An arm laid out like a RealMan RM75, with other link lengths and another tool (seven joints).
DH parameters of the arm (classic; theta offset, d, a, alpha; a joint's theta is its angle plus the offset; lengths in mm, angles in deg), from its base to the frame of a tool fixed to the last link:
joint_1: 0 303 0 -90
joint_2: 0 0 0 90
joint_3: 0 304.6 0 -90
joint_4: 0 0 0 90
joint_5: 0 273 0 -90
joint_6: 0 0 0 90
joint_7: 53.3 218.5 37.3 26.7
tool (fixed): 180 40.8 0 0
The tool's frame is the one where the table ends.
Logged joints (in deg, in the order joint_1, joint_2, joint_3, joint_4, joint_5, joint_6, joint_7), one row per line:
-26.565, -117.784, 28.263, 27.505, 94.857, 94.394, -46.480
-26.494, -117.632, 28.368, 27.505, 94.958, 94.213, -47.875
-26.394, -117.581, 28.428, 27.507, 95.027, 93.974, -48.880
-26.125, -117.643, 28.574, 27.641, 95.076, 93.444, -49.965
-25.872, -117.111, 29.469, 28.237, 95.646, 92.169, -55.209
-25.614, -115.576, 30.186, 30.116, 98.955, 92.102, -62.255
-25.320, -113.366, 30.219, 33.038, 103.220, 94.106, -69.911
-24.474, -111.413, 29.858, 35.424, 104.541, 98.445, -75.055
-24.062, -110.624, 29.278, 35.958, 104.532, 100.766, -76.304
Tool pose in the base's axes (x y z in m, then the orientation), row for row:
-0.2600, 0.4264, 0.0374, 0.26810, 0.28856, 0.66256, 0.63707
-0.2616, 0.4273, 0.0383, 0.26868, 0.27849, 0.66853, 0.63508
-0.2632, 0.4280, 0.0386, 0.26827, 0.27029, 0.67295, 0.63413
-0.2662, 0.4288, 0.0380, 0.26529, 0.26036, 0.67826, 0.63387
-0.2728, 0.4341, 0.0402, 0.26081, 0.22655, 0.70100, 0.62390
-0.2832, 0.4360, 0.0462, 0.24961, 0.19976, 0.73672, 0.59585
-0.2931, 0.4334, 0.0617, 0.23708, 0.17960, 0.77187, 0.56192
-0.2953, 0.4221, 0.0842, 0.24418, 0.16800, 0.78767, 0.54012
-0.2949, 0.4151, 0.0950, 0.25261, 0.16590, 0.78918, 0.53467
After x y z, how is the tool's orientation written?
As a quaternion, w x y z.
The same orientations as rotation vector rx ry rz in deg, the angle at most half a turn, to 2 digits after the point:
44.60, 102.40, 98.46
43.03, 103.29, 98.13
41.77, 104.00, 98.00
40.30, 104.98, 98.11
35.15, 108.75, 96.79
31.17, 114.95, 92.97
28.21, 121.22, 88.25
26.29, 123.25, 84.51
25.85, 122.94, 83.30

